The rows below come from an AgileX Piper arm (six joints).
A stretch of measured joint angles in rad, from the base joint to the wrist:
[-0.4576, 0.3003, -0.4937, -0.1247, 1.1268, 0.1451]
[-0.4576, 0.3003, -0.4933, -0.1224, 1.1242, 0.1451]
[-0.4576, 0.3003, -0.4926, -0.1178, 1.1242, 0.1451]
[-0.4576, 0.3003, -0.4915, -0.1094, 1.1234, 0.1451]
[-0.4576, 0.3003, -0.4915, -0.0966, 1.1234, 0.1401]
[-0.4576, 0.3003, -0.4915, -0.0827, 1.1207, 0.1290]
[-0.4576, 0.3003, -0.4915, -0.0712, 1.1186, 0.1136]
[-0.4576, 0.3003, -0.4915, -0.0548, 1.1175, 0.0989]
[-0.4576, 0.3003, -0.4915, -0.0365, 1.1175, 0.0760]
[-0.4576, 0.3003, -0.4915, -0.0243, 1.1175, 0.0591]
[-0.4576, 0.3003, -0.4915, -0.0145, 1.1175, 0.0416]
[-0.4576, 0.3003, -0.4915, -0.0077, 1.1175, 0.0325]
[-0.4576, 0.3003, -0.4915, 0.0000, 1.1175, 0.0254]
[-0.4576, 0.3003, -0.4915, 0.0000, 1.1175, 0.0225]
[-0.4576, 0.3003, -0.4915, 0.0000, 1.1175, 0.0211]
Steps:
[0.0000, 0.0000, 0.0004, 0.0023, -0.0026, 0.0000]
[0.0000, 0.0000, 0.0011, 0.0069, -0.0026, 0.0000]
[0.0000, 0.0000, 0.0022, 0.0153, -0.0034, 0.0000]
[0.0000, 0.0000, 0.0022, 0.0281, -0.0034, -0.0050]
[0.0000, 0.0000, 0.0022, 0.0420, -0.0061, -0.0161]
[0.0000, 0.0000, 0.0022, 0.0535, -0.0082, -0.0315]
[0.0000, 0.0000, 0.0022, 0.0699, -0.0093, -0.0462]
[0.0000, 0.0000, 0.0022, 0.0882, -0.0093, -0.0691]
[0.0000, 0.0000, 0.0022, 0.1004, -0.0093, -0.0860]
[0.0000, 0.0000, 0.0022, 0.1102, -0.0093, -0.1035]
[0.0000, 0.0000, 0.0022, 0.1170, -0.0093, -0.1126]
[0.0000, 0.0000, 0.0022, 0.1247, -0.0093, -0.1197]
[0.0000, 0.0000, 0.0022, 0.1247, -0.0093, -0.1226]
[0.0000, 0.0000, 0.0022, 0.1247, -0.0093, -0.1240]

